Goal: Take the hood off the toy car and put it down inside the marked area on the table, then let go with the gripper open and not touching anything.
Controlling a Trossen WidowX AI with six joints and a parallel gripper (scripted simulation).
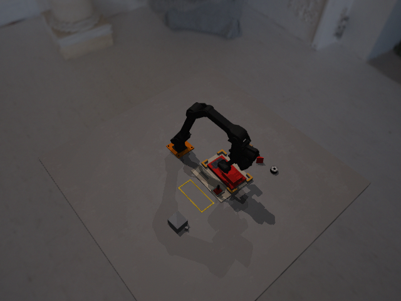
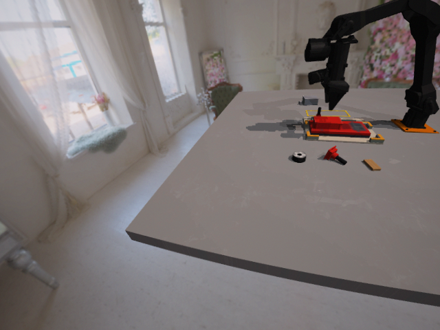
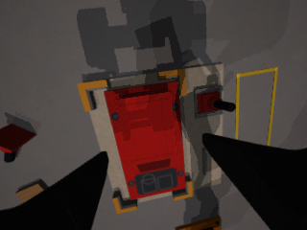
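Now: gripper tip 6 cm above the red hood. The rest, counted from my gripper tip: wooden piece: 23 cm to the left, 10 cm below, 9 cm behind; black-and-white wheel: 22 cm to the left, 11 cm ahead, 9 cm below.
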